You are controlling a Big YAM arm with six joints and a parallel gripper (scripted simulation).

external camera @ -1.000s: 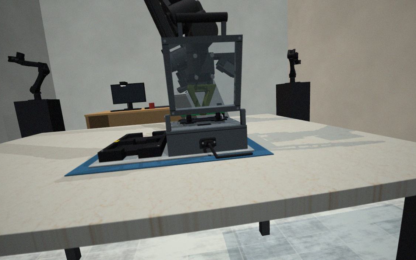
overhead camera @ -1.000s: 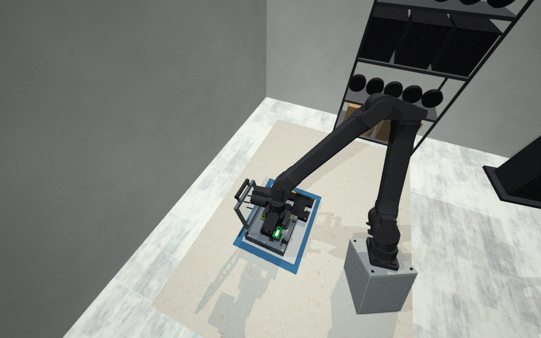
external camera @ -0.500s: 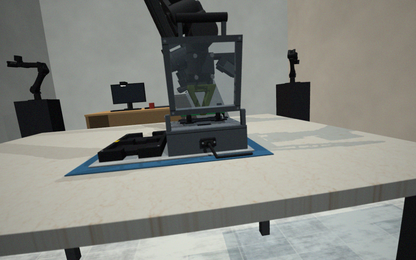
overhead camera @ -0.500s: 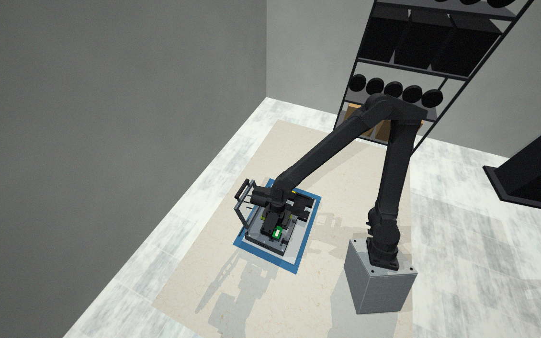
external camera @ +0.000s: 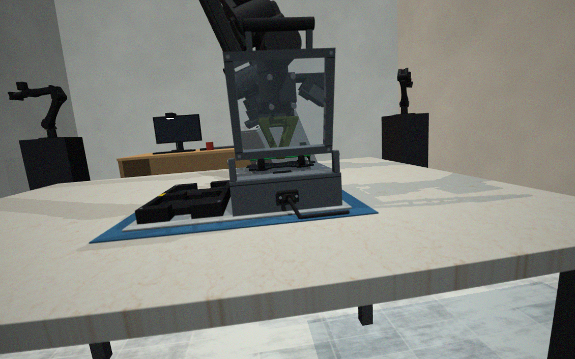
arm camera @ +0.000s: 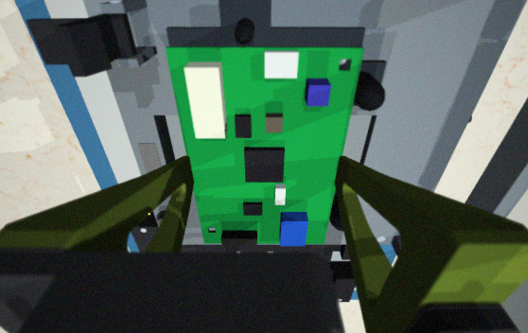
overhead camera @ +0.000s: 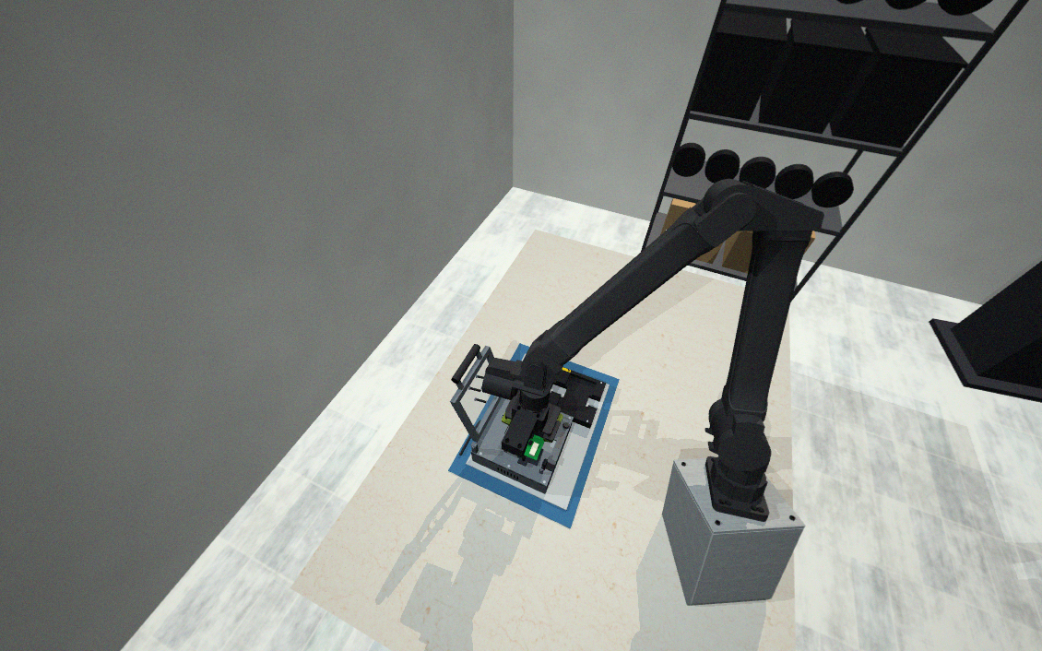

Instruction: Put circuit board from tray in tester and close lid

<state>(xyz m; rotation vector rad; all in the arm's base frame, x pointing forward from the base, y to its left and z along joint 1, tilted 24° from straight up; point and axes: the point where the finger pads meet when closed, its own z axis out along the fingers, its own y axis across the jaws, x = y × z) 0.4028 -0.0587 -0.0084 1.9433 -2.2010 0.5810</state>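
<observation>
My gripper is now right at the green circuit board. Round my hand: latch hook: 5 cm behind, 7 cm to the left; dark plate: 1 cm ahead, 1 cm to the left, 2 cm below; clear lid: 12 cm ahead, 2 cm to the right, 9 cm above.
</observation>
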